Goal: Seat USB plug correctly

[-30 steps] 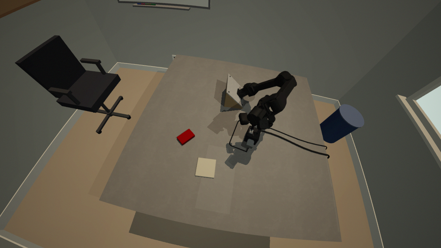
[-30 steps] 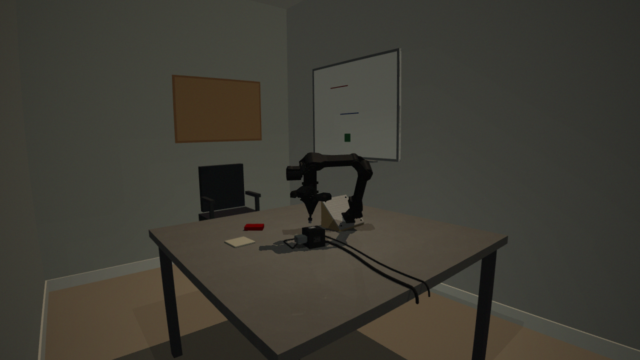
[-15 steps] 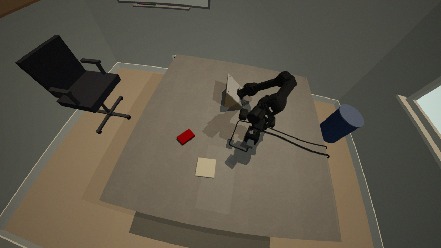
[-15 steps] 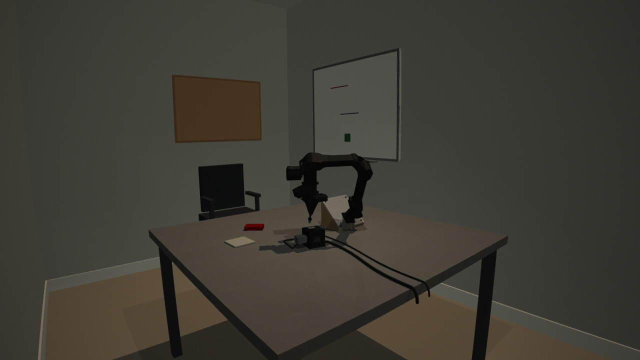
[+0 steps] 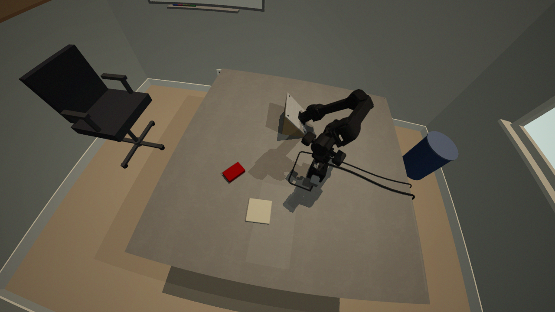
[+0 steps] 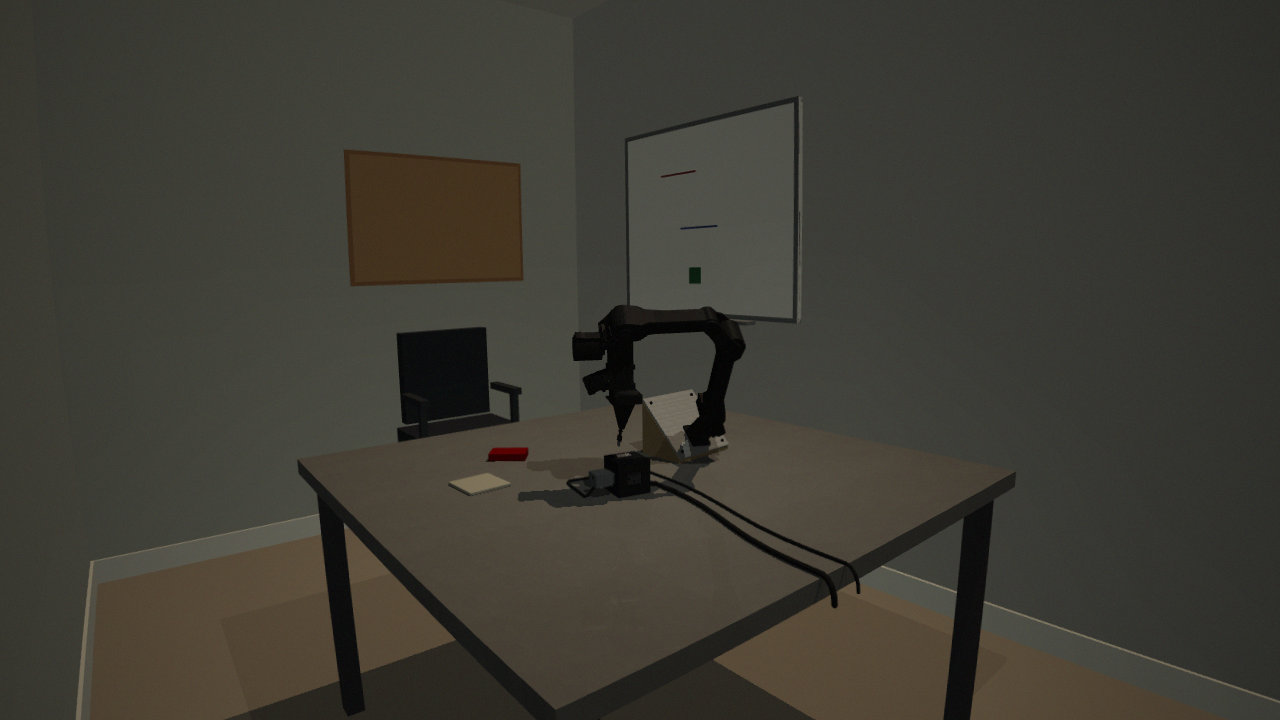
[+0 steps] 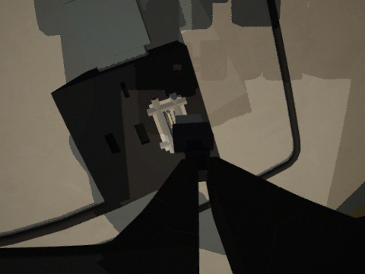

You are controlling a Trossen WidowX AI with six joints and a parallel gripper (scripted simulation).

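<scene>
The dark USB plug is 20 mm below my gripper tip. From my gripper tip the other things lie so: silver socket 70 mm below, 10 mm to the left; then red block 380 mm to the right, 120 mm below, 100 mm ahead.
</scene>
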